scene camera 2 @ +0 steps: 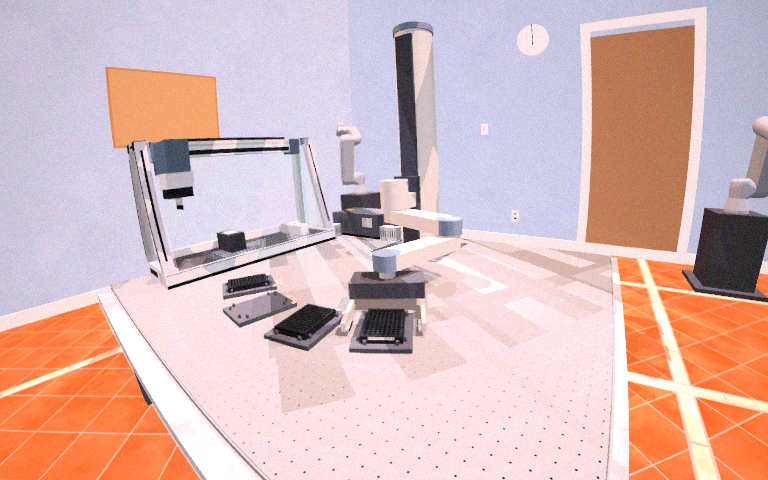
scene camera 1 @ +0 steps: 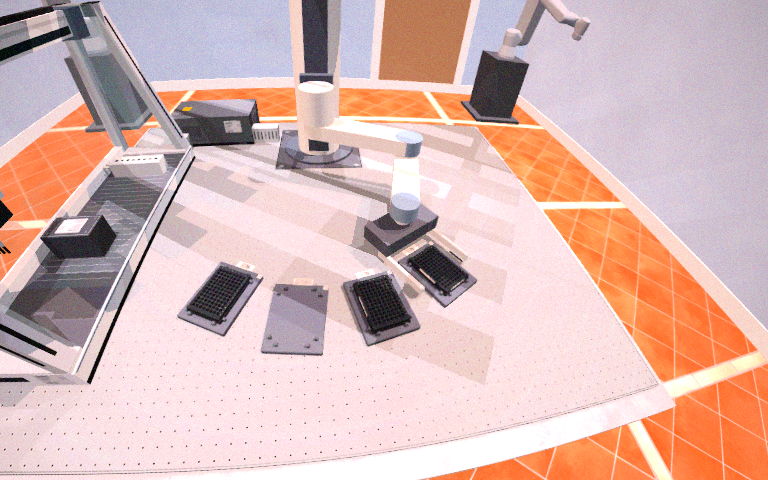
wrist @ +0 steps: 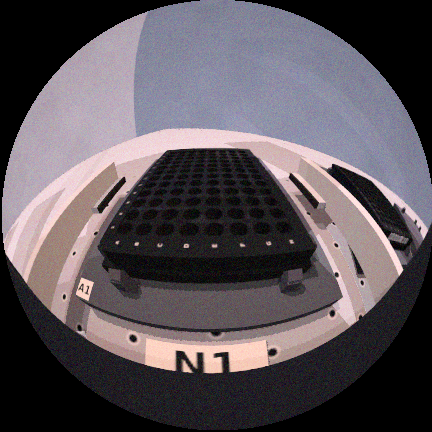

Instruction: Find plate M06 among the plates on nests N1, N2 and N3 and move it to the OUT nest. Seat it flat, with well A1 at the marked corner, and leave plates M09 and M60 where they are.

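Frame: origin at the arm's base, x ahead, y left, z up, level; millimetres.
Seen in the pictures: gripper, between the fingertips: (scene camera 2: pixel 383 328) (scene camera 1: pixel 446 273) (wrist: pixel 205 162); arm's base, origin of its link: (scene camera 1: pixel 319 150).
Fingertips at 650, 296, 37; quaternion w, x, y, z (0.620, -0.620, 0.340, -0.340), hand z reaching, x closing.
Note:
Offsets run from my fingertips to a thing's middle, as dx, dy, dz. "pt": to the spot under its first point.
Plate M06 @[-20, -13, -5] (scene camera 1: pixel 441 268) (scene camera 2: pixel 384 325) (wrist: pixel 215 202), black with round wells, sits flat on nest N1 @[-20, -13, -13] (scene camera 1: pixel 448 299) (scene camera 2: pixel 382 348) (wrist: pixel 215 306); its barcode label cannot be read here. The A1 mark @[-113, -6, -12] (wrist: pixel 84 288) is at the nest's near left corner in the wrist view. My gripper (scene camera 1: pixel 443 275) (scene camera 2: pixel 382 329) (wrist: pixel 205 162) is open, low over N1, one finger beside each long side of the plate, with gaps. Plates on N2 @[+61, -168, -5] (scene camera 1: pixel 380 302) (scene camera 2: pixel 305 320) (wrist: pixel 370 200) and N3 @[+11, -518, -5] (scene camera 1: pixel 220 293) (scene camera 2: pixel 248 283) have no readable labels. The OUT nest @[+77, -348, -13] (scene camera 1: pixel 294 319) (scene camera 2: pixel 259 308) is bare.
A framed gantry deck (scene camera 1: pixel 135 249) (scene camera 2: pixel 249 261) with a black box @[pt -85, -835, +93] (scene camera 1: pixel 79 236) (scene camera 2: pixel 231 241) stands on the left. A dark grey unit @[pt -684, -670, +74] (scene camera 1: pixel 215 121) (scene camera 2: pixel 362 222) stands at the back, beside the arm's column (scene camera 1: pixel 331 50) (scene camera 2: pixel 424 113). N2 lies close beside the gripper's finger.

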